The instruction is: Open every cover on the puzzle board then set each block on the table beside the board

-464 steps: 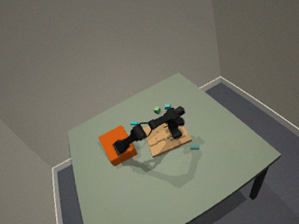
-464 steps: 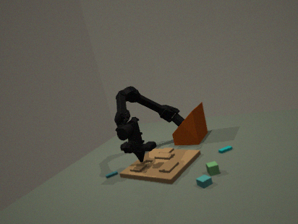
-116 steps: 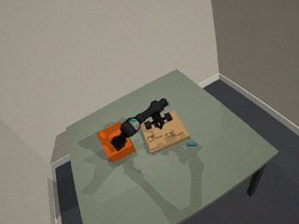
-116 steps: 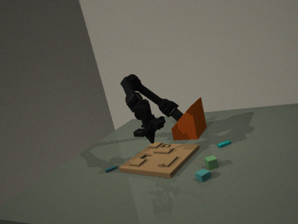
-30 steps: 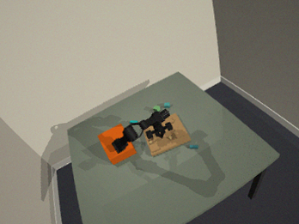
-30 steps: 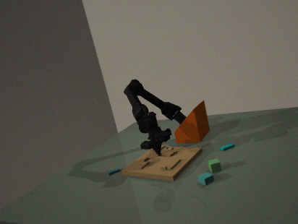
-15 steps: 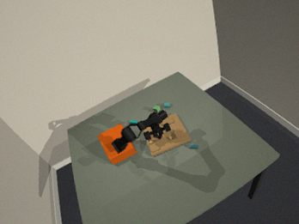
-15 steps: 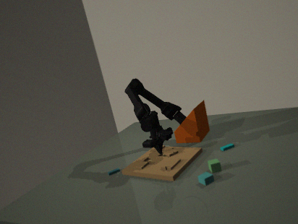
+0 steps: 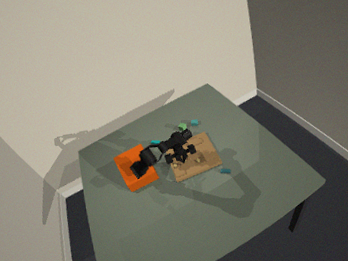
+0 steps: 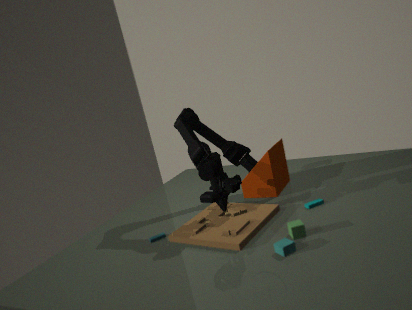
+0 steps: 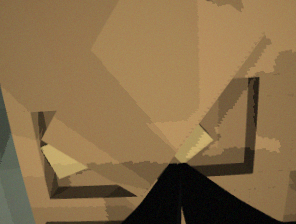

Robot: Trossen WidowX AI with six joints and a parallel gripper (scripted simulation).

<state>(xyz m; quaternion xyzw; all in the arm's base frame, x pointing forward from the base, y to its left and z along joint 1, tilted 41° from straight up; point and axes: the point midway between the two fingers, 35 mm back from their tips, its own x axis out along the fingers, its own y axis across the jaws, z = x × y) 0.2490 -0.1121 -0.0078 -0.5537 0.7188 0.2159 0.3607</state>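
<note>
The tan puzzle board lies 6 cm ahead of my gripper tip, 2 cm to the left of it and 1 cm below it. The rest, counted from my gripper tip: flat teal piece 4 cm behind, 32 cm to the left, 2 cm below; then green cube 18 cm ahead, 28 cm to the left, 1 cm below; then teal cube 27 cm ahead, 26 cm to the left, 1 cm below.
</note>
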